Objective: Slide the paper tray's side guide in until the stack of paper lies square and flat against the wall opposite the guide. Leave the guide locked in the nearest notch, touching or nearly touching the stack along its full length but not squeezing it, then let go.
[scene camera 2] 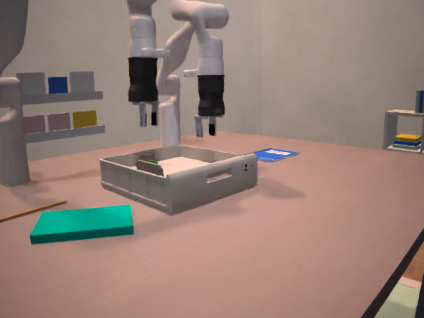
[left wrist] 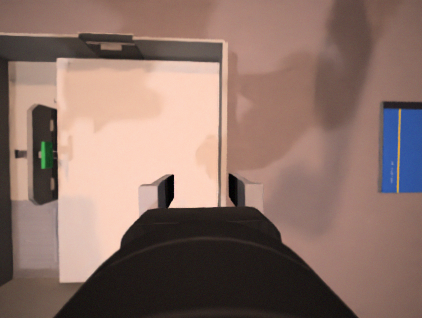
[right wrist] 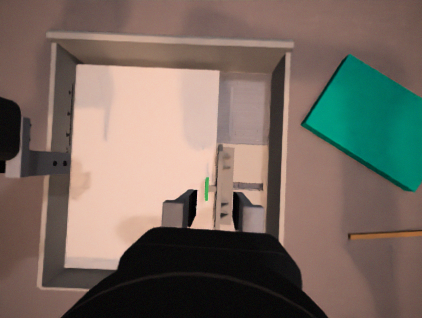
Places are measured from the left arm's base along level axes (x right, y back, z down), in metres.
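Where they show: left gripper, fingertip midpoint: [scene camera 2: 206,136] [left wrist: 201,185] [right wrist: 39,162]; right gripper, fingertip midpoint: [scene camera 2: 149,126] [right wrist: 214,203]; right arm's base, link origin: [scene camera 2: 15,181].
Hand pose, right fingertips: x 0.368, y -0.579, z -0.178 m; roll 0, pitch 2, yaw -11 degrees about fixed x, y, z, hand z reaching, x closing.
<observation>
Each offset is from my right fingertips to the centre of the thing.
The grey paper tray @(dz +0.131, dx -0.068, dy -0.019 m) [scene camera 2: 195,192] [left wrist: 225,100] [right wrist: 170,39] stands on the table. The white paper stack @(dz +0.147, dx -0.107, dy -0.002 m) [scene camera 2: 182,164] [left wrist: 125,150] [right wrist: 140,140] lies flat in it, its far edge running parallel and close along the wall opposite the guide. The side guide @(dz +0.135, dx -0.002, dy +0.000 m) [scene camera 2: 150,167] [left wrist: 37,125] [right wrist: 226,175], with a green tab @(dz +0.103, dx -0.009, dy +0.002 m) [left wrist: 46,155] [right wrist: 206,189], stands upright along the stack's other edge, touching or nearly touching it; notch engagement cannot be seen. My right gripper [scene camera 2: 148,123] [right wrist: 214,203] is open and empty above the guide. My left gripper [scene camera 2: 205,133] [left wrist: 201,185] is open and empty, high above the opposite wall.
A teal block @(dz +0.169, dx +0.231, dy -0.156 m) [scene camera 2: 82,223] [right wrist: 370,120] and a thin orange-brown stick @(dz +0.175, dx +0.315, dy +0.005 m) [scene camera 2: 35,210] [right wrist: 385,235] lie on the table beyond the guide side of the tray. A blue booklet @(dz +0.174, dx -0.572, dy +0.128 m) [scene camera 2: 276,155] [left wrist: 407,150] lies beyond the opposite wall. Part of my left gripper shows at the left of the right wrist view.
</observation>
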